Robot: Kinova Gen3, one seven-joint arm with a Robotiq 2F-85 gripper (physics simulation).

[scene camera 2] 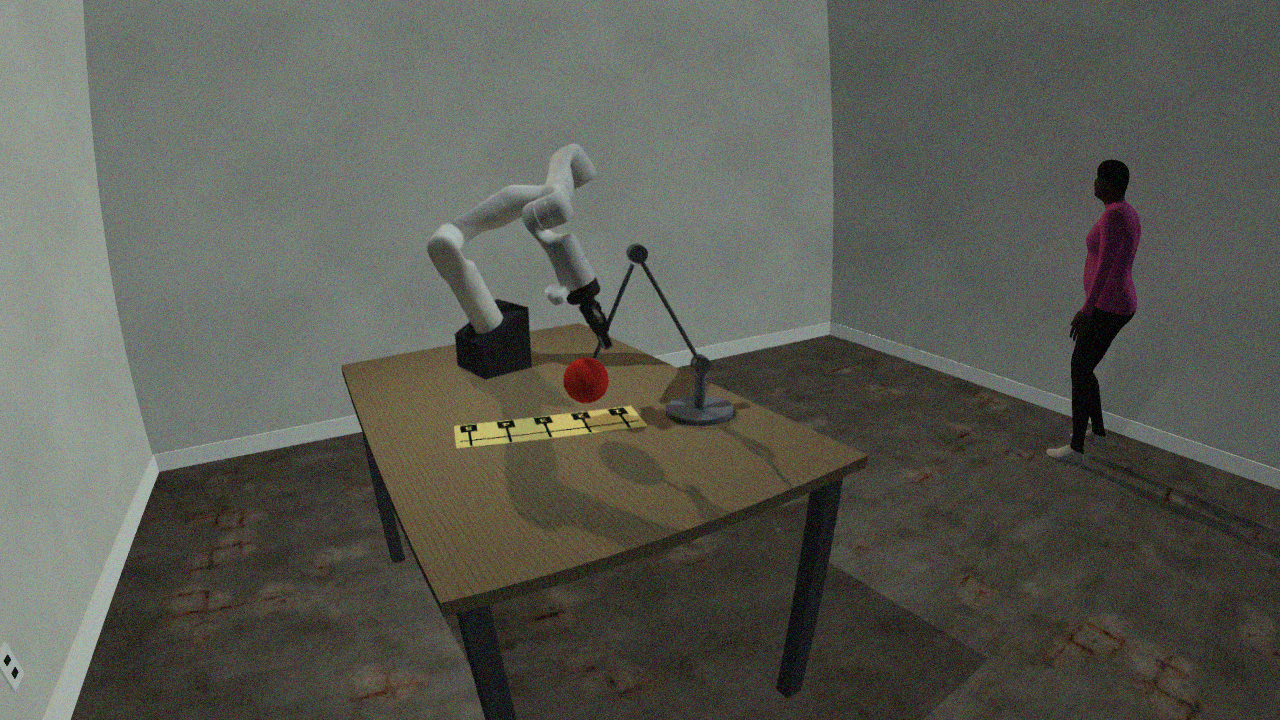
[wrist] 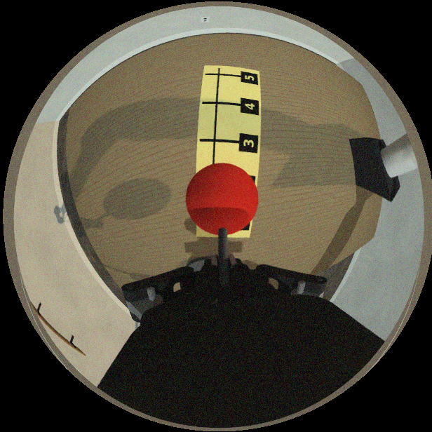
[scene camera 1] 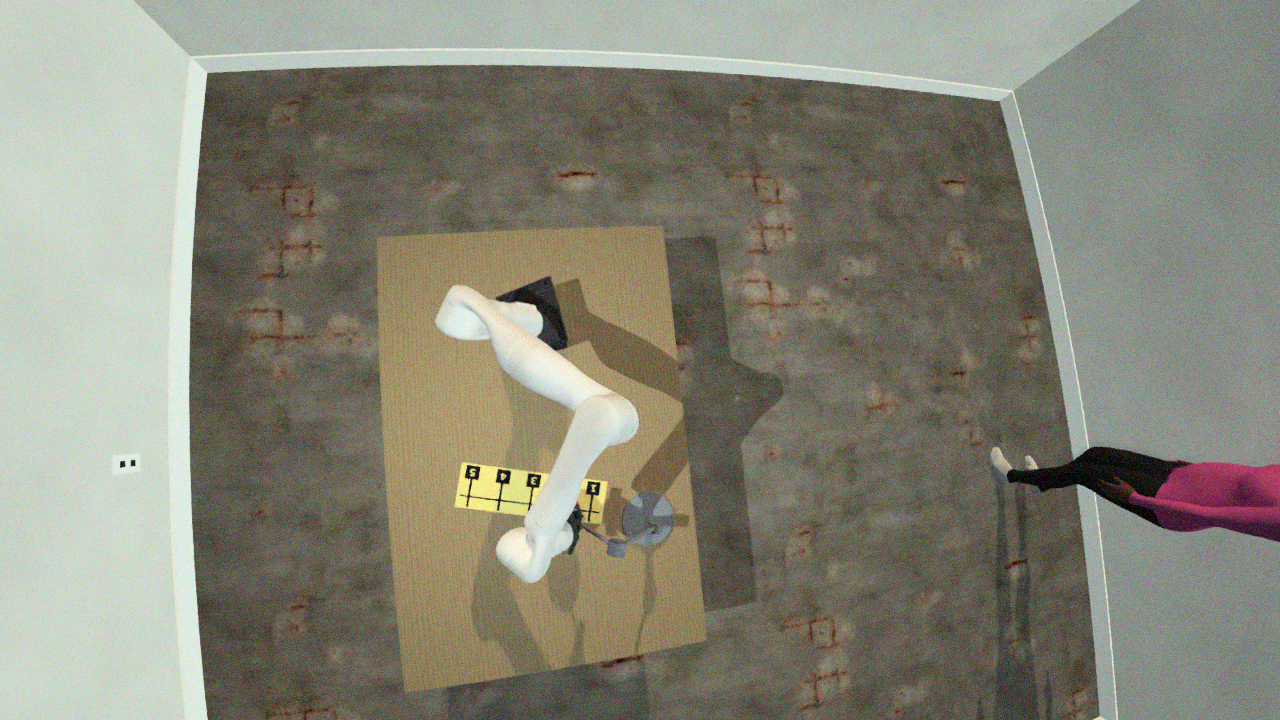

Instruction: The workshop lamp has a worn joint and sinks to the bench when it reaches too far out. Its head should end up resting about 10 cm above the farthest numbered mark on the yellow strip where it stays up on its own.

same spot on yellow strip: (wrist: 229, 116) = (scene camera 1: 512, 492)
